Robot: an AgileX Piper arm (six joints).
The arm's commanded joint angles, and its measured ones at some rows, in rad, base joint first. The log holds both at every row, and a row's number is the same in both.
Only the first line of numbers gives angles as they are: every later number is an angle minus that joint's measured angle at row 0.
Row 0, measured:
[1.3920 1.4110 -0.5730 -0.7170 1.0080 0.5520]
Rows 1 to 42, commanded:
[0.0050 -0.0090 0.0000 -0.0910 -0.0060 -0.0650]
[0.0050 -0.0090 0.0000 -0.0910 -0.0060 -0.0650]
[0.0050 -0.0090 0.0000 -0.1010 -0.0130 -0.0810]
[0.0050 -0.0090 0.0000 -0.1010 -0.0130 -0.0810]
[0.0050 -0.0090 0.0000 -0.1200 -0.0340 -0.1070]
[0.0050 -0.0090 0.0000 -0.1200 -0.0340 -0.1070]
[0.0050 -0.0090 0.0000 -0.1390 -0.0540 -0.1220]
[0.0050 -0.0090 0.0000 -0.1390 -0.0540 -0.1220]
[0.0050 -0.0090 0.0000 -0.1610 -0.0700 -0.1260]
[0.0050 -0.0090 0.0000 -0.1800 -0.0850 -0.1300]
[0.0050 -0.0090 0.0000 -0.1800 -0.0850 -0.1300]
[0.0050 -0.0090 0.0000 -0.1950 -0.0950 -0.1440]
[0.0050 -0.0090 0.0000 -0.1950 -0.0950 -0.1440]
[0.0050 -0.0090 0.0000 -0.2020 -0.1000 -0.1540]
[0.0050 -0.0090 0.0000 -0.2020 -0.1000 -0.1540]
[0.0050 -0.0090 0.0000 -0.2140 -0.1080 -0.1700]
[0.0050 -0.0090 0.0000 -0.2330 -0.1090 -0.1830]
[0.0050 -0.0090 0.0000 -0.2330 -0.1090 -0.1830]
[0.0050 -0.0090 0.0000 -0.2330 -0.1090 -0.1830]
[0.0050 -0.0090 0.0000 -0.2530 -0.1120 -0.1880]
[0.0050 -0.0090 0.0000 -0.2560 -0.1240 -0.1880]
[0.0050 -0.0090 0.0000 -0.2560 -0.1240 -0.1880]
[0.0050 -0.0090 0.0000 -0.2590 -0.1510 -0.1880]
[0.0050 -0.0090 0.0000 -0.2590 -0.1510 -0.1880]
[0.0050 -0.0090 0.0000 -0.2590 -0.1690 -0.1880]
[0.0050 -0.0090 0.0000 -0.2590 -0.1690 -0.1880]
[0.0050 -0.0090 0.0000 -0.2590 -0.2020 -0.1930]
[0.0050 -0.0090 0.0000 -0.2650 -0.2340 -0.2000]
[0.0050 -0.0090 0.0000 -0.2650 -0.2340 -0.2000]
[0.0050 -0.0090 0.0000 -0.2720 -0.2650 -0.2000]
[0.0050 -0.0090 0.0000 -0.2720 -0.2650 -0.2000]
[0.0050 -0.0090 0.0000 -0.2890 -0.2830 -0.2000]
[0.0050 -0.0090 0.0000 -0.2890 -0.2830 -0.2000]
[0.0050 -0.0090 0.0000 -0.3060 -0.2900 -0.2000]
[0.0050 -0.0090 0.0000 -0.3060 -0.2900 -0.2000]
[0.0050 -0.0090 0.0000 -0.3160 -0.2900 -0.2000]
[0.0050 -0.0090 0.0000 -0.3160 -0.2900 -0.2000]
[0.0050 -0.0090 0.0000 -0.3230 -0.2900 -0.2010]
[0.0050 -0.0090 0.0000 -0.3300 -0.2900 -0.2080]
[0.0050 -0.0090 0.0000 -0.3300 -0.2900 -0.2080]
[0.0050 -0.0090 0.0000 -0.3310 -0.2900 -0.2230]
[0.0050 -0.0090 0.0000 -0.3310 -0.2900 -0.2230]
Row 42, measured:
[0.0000 0.0010 0.0020 -0.2620 -0.3120 -0.1910]
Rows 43 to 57, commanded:
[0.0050 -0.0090 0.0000 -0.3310 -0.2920 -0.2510]
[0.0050 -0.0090 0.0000 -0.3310 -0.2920 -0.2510]
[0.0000 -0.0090 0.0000 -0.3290 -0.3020 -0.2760]
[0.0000 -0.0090 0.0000 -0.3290 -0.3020 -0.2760]
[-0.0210 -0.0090 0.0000 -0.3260 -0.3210 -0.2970]
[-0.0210 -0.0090 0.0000 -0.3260 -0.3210 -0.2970]
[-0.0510 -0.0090 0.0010 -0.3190 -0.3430 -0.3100]
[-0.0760 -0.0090 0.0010 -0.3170 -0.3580 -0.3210]
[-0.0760 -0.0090 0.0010 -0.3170 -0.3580 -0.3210]
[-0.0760 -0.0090 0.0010 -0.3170 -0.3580 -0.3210]
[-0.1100 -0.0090 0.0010 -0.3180 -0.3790 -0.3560]
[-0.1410 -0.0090 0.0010 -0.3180 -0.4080 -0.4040]
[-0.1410 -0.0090 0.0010 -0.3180 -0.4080 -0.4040]
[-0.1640 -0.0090 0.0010 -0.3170 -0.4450 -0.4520]
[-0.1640 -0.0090 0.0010 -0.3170 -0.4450 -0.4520]
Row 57, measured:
[-0.1320 0.0010 0.0050 -0.2660 -0.4050 -0.3740]
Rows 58 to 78, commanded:
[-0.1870 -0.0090 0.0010 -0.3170 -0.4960 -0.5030]
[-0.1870 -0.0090 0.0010 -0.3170 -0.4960 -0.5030]
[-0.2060 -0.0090 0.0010 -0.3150 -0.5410 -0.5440]
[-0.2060 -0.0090 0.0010 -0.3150 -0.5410 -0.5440]
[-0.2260 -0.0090 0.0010 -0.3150 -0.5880 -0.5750]
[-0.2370 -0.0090 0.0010 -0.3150 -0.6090 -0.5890]
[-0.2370 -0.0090 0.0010 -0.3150 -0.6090 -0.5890]
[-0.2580 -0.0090 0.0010 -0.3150 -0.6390 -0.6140]
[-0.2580 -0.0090 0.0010 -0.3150 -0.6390 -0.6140]
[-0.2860 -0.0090 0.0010 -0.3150 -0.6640 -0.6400]
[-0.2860 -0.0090 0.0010 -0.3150 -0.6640 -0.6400]
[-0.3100 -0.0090 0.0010 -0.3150 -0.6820 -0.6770]
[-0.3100 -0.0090 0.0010 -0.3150 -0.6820 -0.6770]
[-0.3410 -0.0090 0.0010 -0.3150 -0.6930 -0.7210]
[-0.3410 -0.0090 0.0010 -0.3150 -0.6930 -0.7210]
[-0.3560 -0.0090 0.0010 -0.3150 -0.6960 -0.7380]
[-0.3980 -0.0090 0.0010 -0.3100 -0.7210 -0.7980]
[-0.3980 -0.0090 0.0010 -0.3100 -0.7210 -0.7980]
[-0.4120 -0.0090 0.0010 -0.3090 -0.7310 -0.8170]
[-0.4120 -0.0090 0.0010 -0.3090 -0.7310 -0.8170]
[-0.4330 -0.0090 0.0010 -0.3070 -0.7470 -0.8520]
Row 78, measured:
[-0.4040 0.0010 0.0060 -0.2720 -0.7020 -0.7850]
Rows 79 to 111, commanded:
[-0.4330 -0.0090 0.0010 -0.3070 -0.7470 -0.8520]
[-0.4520 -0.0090 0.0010 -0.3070 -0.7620 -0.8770]
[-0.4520 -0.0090 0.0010 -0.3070 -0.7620 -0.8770]
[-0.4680 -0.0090 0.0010 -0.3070 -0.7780 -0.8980]
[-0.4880 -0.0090 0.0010 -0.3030 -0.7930 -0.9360]
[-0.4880 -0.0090 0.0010 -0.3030 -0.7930 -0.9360]
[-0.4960 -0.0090 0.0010 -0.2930 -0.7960 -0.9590]
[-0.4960 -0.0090 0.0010 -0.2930 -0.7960 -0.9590]
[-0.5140 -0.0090 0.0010 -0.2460 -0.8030 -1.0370]
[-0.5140 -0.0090 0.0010 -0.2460 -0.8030 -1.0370]
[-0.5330 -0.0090 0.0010 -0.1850 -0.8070 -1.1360]
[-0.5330 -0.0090 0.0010 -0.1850 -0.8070 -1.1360]
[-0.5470 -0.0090 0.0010 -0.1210 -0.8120 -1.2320]
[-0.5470 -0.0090 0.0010 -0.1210 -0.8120 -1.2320]
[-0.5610 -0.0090 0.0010 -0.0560 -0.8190 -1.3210]
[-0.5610 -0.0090 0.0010 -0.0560 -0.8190 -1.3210]
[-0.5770 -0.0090 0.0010 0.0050 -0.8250 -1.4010]
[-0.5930 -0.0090 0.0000 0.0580 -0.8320 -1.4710]
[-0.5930 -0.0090 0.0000 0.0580 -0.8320 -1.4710]
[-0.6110 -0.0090 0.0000 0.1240 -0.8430 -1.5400]
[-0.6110 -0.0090 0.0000 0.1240 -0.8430 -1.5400]
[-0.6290 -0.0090 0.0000 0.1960 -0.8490 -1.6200]
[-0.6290 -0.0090 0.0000 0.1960 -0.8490 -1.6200]
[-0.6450 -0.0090 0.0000 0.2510 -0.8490 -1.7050]
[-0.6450 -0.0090 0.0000 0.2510 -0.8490 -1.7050]
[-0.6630 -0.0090 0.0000 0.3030 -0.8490 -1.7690]
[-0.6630 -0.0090 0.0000 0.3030 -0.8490 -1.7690]
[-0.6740 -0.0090 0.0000 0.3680 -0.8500 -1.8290]
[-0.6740 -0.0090 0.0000 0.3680 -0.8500 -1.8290]
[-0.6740 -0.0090 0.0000 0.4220 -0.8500 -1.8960]
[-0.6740 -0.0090 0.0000 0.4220 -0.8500 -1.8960]
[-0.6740 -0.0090 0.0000 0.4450 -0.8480 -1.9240]
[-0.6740 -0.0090 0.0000 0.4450 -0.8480 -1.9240]
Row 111, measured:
[-0.6670 0.0010 0.0080 0.3710 -0.7940 -1.8210]
